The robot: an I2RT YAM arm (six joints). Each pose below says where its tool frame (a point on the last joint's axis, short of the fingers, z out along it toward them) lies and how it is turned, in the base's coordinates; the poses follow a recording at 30 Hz.
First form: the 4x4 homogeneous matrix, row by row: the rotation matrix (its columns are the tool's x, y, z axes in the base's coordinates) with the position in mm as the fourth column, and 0 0 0 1 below. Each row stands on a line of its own.
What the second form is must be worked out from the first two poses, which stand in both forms.
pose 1, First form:
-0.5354, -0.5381, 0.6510, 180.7
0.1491, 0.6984, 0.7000, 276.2
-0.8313, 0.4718, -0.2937, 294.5
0, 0, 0, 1
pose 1, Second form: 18.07, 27.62, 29.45, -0.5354, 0.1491, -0.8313, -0.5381, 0.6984, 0.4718
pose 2, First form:
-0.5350, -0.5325, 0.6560, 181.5
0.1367, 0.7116, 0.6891, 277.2
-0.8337, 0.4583, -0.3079, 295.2
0, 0, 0, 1
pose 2, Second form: 18.15, 27.72, 29.52, -0.5350, 0.1367, -0.8337, -0.5325, 0.7116, 0.4583
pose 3, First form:
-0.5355, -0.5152, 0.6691, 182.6
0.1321, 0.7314, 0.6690, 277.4
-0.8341, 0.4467, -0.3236, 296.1
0, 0, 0, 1
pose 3, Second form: 18.26, 27.74, 29.61, -0.5355, 0.1321, -0.8341, -0.5152, 0.7314, 0.4467
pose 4, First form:
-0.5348, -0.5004, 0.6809, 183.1
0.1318, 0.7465, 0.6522, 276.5
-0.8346, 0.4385, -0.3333, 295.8
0, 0, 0, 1
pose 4, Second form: 18.31, 27.65, 29.58, -0.5348, 0.1318, -0.8346, -0.5004, 0.7465, 0.4385
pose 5, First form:
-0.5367, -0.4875, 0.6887, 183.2
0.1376, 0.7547, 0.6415, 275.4
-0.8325, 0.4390, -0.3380, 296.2
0, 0, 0, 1
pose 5, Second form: 18.32, 27.54, 29.62, -0.5367, 0.1376, -0.8325, -0.4875, 0.7547, 0.4390
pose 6, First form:
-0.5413, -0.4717, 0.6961, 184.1
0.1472, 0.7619, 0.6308, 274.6
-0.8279, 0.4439, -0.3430, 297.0
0, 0, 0, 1
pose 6, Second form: 18.41, 27.46, 29.70, -0.5413, 0.1472, -0.8279, -0.4717, 0.7619, 0.4439
